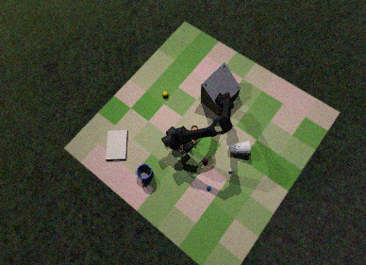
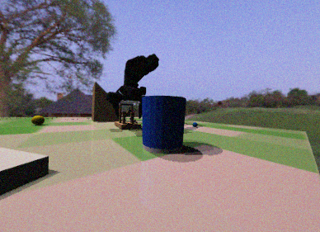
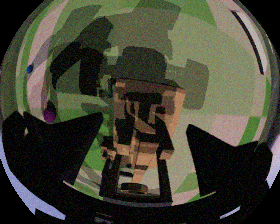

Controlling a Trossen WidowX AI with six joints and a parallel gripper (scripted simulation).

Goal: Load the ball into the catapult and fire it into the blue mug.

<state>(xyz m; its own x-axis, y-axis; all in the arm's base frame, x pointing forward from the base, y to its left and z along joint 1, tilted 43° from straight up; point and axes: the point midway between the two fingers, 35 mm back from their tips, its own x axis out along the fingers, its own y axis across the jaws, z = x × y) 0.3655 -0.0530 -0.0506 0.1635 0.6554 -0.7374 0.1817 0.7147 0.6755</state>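
Right now my gripper tip is 19 cm to the right of the purple ball and 2 cm above it. Round my gripper tip: blue ball: 14 cm ahead, 30 cm to the left, 3 cm below; wooden catapult: 7 cm behind, 3 cm to the left, 1 cm above; blue mug: 28 cm ahead, 7 cm to the right, 1 cm below.
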